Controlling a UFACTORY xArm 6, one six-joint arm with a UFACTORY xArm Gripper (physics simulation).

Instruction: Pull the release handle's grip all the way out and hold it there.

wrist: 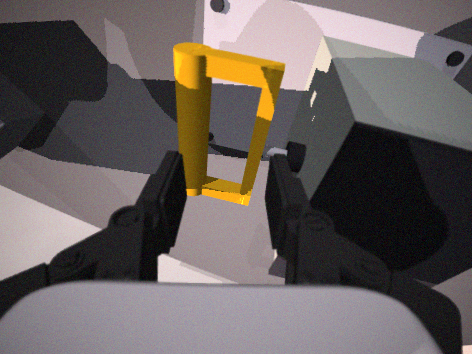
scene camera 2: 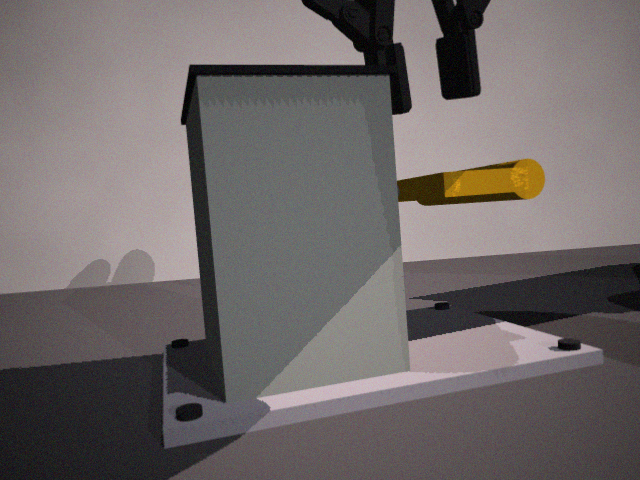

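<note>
The yellow release handle is a rectangular loop beside the grey-green housing (scene camera 2: 305,222) (wrist: 405,90). Its thick round grip (scene camera 2: 527,178) (wrist: 194,125) forms the side away from the housing. In the scene view the handle projects from behind the housing's right edge, and where it joins is hidden. My gripper (scene camera 2: 430,103) (wrist: 226,175) is partly open and empty. It is above the handle, with one finger close to the housing's top edge in the scene view. In the wrist view the loop's lower end shows between the fingers, and the grip lies near the left fingertip.
The housing stands on a pale base plate (scene camera 2: 465,351) (wrist: 370,37) with dark bolts at its corners. A black knob (wrist: 296,156) on a light shaft is beside the housing in the wrist view. The housing has a dark top cap (scene camera 2: 289,70).
</note>
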